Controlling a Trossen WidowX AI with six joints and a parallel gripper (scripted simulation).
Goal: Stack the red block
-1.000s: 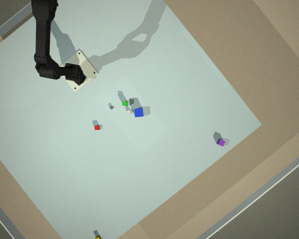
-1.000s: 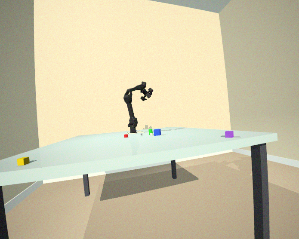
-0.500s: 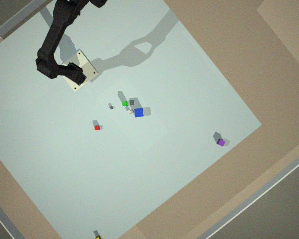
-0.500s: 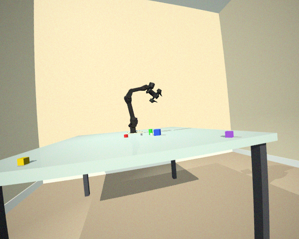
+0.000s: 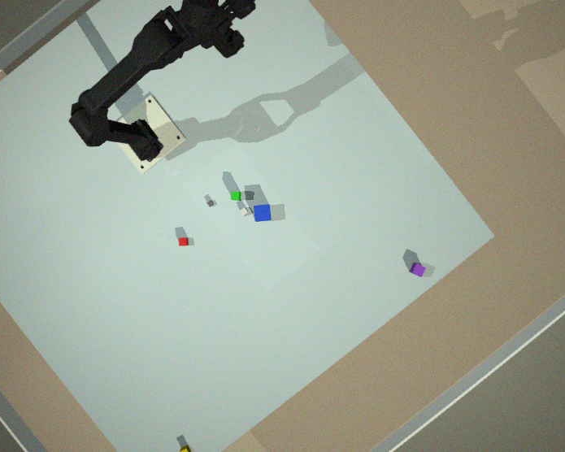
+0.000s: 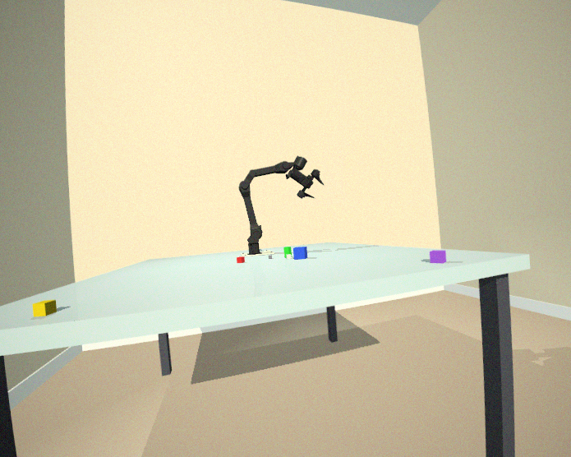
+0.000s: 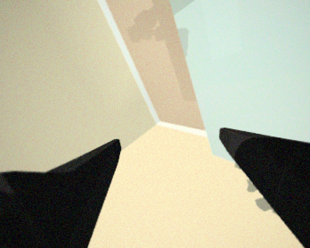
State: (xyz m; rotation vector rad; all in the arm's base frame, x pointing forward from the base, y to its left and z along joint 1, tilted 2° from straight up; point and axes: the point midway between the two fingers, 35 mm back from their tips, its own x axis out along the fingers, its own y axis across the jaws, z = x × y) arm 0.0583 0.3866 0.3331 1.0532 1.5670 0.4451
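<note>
My gripper tip is 55 cm to the left of the red block, 32 cm above it and 20 cm short of it. Also, from my gripper tip: green block 34 cm to the right, 30 cm below, 23 cm ahead; small grey cube 41 cm to the right, 32 cm below, 19 cm ahead; blue block 33 cm to the right, 32 cm ahead, 31 cm below.
</note>
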